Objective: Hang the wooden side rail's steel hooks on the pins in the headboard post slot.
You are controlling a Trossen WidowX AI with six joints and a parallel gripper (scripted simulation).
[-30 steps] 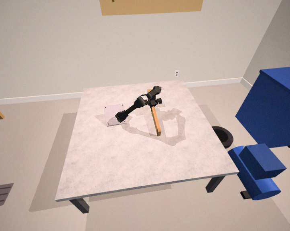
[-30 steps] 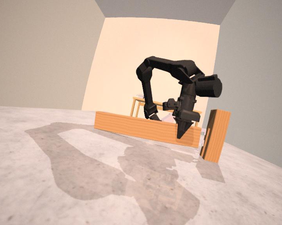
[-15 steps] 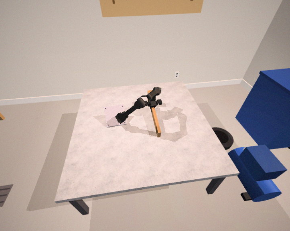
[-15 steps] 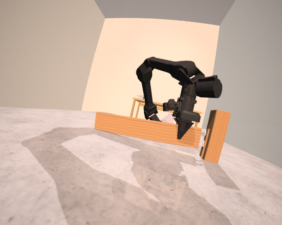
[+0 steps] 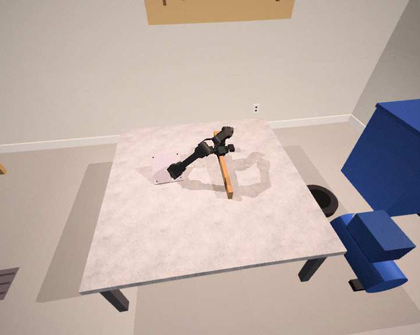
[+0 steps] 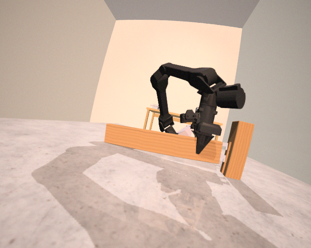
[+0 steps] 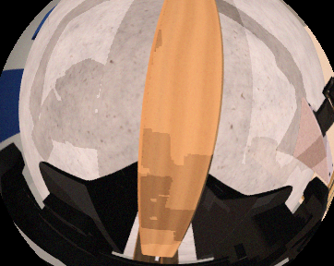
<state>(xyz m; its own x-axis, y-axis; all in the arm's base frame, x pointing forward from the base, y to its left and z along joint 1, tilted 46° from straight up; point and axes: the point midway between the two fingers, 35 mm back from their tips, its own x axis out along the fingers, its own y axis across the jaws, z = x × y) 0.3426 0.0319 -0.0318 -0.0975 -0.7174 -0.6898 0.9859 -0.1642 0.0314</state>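
My gripper tip is now 120 mm to the right of the headboard post, 40 mm below it and 20 mm short of it.
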